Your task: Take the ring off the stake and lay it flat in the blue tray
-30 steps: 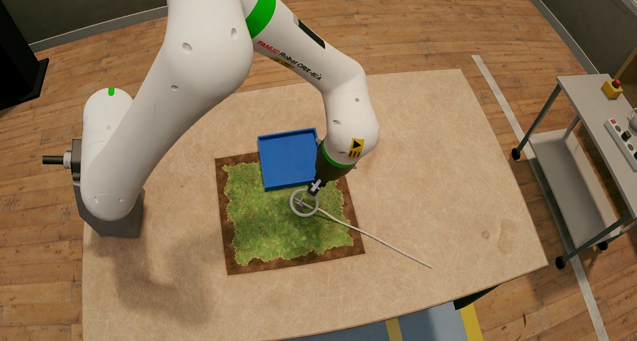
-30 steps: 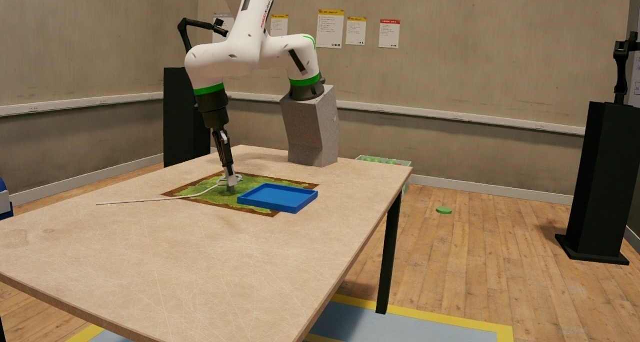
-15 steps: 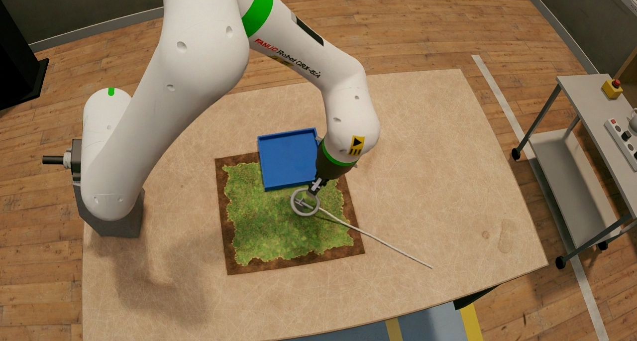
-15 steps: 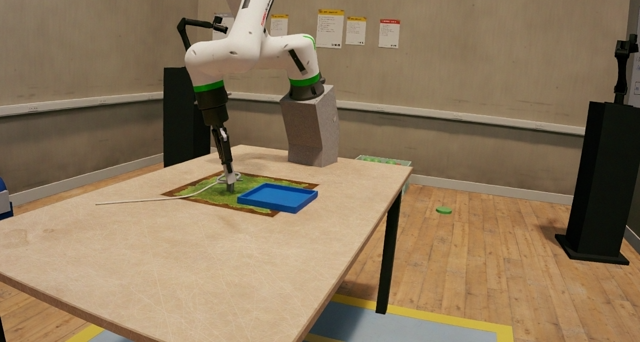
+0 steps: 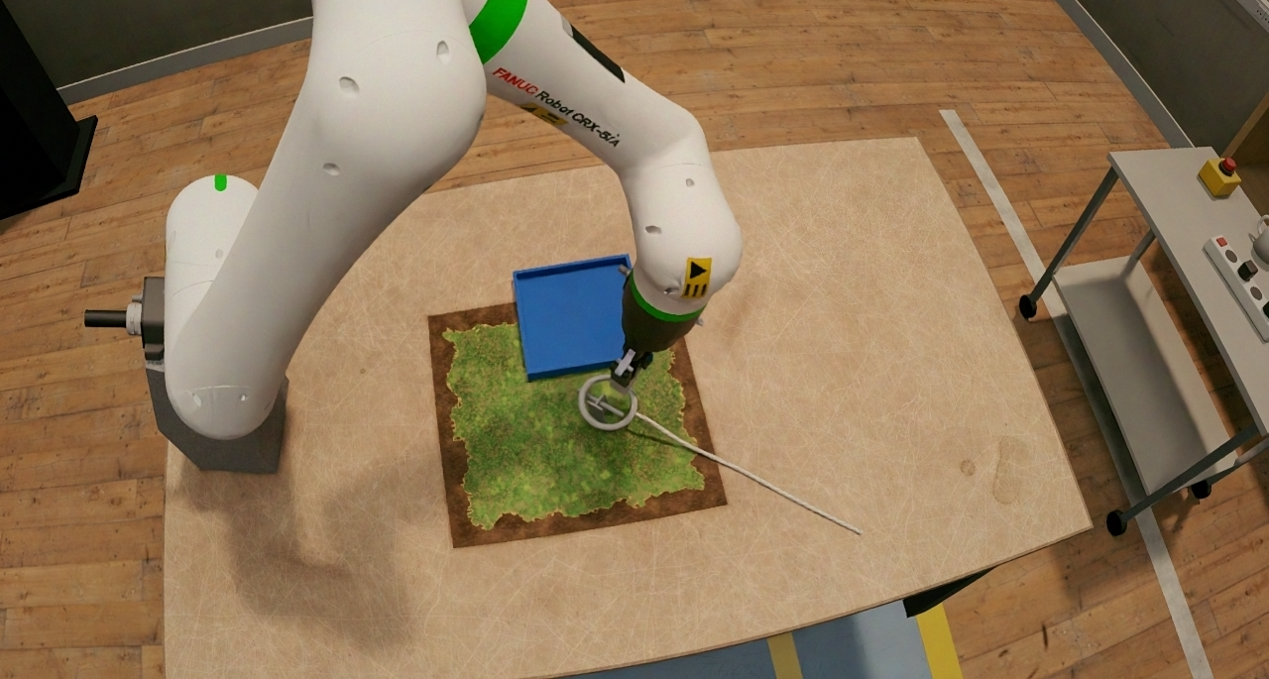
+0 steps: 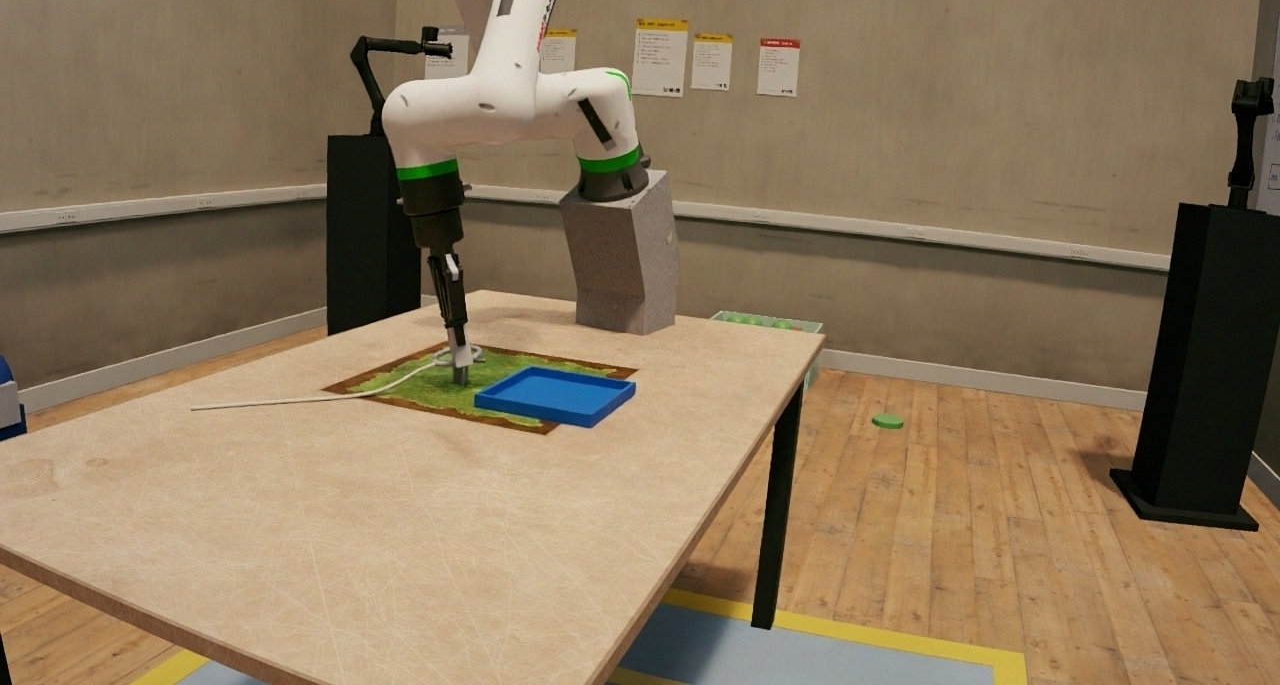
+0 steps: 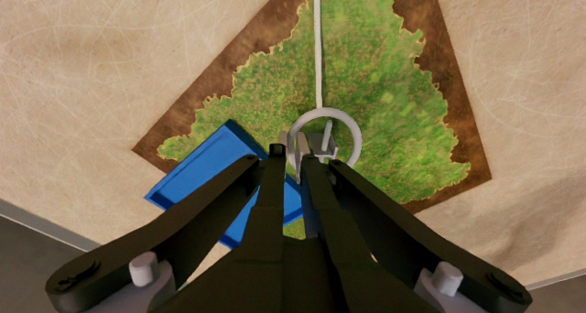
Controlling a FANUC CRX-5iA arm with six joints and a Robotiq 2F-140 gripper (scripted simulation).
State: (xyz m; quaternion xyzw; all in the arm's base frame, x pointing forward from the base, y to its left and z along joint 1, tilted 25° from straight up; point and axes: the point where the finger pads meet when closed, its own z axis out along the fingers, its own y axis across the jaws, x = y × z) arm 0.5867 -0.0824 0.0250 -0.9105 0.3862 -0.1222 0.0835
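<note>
Now: the blue tray 160 mm to the left of my hand, 70 mm below it and 30 mm behind it. From my hand the other things lie so: grey T-topped stake 50 mm below, 40 mm behind, 20 mm to the right; then white ring 30 mm below, 30 mm behind, 20 mm to the right; then mat 90 mm below, 90 mm behind, 10 mm to the left.
</note>
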